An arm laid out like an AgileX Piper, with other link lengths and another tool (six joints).
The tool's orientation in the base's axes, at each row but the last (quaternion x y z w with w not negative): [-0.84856 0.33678 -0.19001 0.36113]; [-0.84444 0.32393 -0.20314 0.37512]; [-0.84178 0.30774 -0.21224 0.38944]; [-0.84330 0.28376 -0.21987 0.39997]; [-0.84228 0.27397 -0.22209 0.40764]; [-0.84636 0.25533 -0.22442 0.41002]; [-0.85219 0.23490 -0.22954 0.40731]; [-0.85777 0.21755 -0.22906 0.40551]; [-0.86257 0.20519 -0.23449 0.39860]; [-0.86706 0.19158 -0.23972 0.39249]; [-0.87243 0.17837 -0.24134 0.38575]
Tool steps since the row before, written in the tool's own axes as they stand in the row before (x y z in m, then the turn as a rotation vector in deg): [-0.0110 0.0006 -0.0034 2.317 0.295 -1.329]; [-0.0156 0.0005 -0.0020 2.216 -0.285 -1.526]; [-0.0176 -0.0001 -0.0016 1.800 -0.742 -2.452]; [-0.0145 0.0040 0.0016 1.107 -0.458 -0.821]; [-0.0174 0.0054 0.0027 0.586 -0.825 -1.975]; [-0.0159 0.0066 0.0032 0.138 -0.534 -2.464]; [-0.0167 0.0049 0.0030 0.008 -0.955 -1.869]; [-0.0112 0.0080 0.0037 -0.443 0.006 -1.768]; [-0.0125 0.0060 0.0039 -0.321 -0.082 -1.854]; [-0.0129 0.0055 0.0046 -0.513 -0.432 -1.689]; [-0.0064 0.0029 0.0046 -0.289 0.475 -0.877]
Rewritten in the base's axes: [-0.0099 0.0058 0.0010 0.744 -2.438 0.851]; [-0.0124 0.0097 -0.0007 0.786 -2.171 1.410]; [-0.0136 0.0112 -0.0010 0.095 -2.141 2.282]; [-0.0110 0.0083 -0.0062 0.470 -0.938 1.004]; [-0.0130 0.0099 -0.0085 -0.508 -1.065 1.879]; [-0.0120 0.0081 -0.0098 -1.213 -1.228 1.843]; [-0.0124 0.0088 -0.0090 -0.879 -0.568 1.819]; [-0.0084 0.0039 -0.0109 -1.362 -0.810 0.900]; [-0.0089 0.0055 -0.0099 -1.298 -0.874 1.048]; [-0.0087 0.0060 -0.0103 -1.310 -0.460 1.172]; [-0.0030 0.0040 -0.0067 -0.786 -0.674 0.071]
